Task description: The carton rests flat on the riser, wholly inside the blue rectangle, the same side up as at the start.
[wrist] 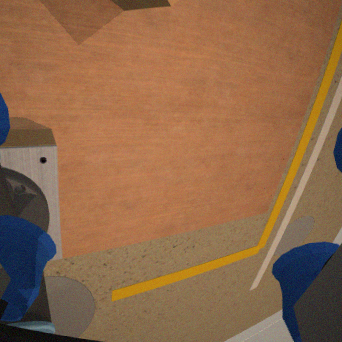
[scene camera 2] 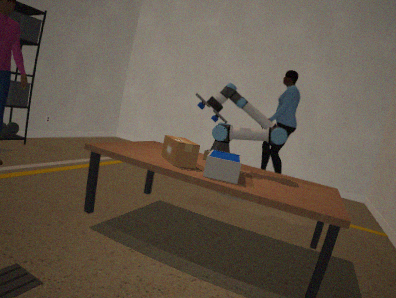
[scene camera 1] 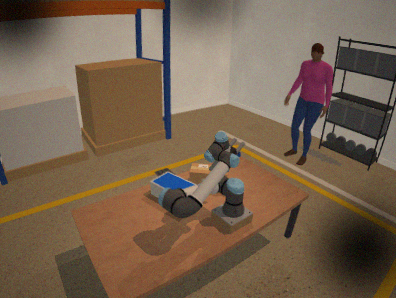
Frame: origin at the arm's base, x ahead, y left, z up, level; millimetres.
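Seen in the pictures: hand, its tool point: (wrist: 165, 202) (scene camera 2: 206, 113); arm's base, origin of its link: (scene camera 1: 233, 210).
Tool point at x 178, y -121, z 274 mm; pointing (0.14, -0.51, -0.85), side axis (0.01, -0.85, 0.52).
Pixels of each thing's middle, then the offset from my tool point to it. "*": a spot on its surface instead. Level surfaces: height alone.
- brown carton, middle of its body: (scene camera 2: 179, 150) (scene camera 1: 208, 176) dx +244, dy -64, dz -275 mm
- riser, middle of its body: (scene camera 2: 223, 164) (scene camera 1: 176, 190) dx +278, dy +253, dz -290 mm
- pale grey box with a blue rectangle, a spot on its surface: (scene camera 2: 225, 156) (scene camera 1: 171, 182) * dx +320, dy +260, dz -229 mm
- wooden table, height of its surface: dz -350 mm
The brown carton (scene camera 1: 199, 170) (scene camera 2: 181, 153) rests on the table beside the riser, not on it; a pale label shows on its top in scene camera 1. Part of a dark brown side, seemingly the carton's, shows at the top edge of the wrist view. The riser (scene camera 1: 158, 191) (scene camera 2: 221, 171) is a pale grey box with a blue rectangle (scene camera 1: 172, 181) (scene camera 2: 225, 156) on its top, and no carton lies on that rectangle. My gripper (scene camera 1: 237, 148) (scene camera 2: 208, 112) is tilted in the air above the table, apart from the carton. Its suction cups hold nothing.
The arm's base (scene camera 1: 232, 217) (wrist: 37, 185) stands on the wooden table (scene camera 1: 115, 220) (scene camera 2: 300, 195) (wrist: 165, 125). One person (scene camera 1: 315, 82) stands near the black shelf rack (scene camera 1: 339, 60); another person (scene camera 2: 287, 110) stands behind the arm. Large boxes on pallets stand beyond the table.
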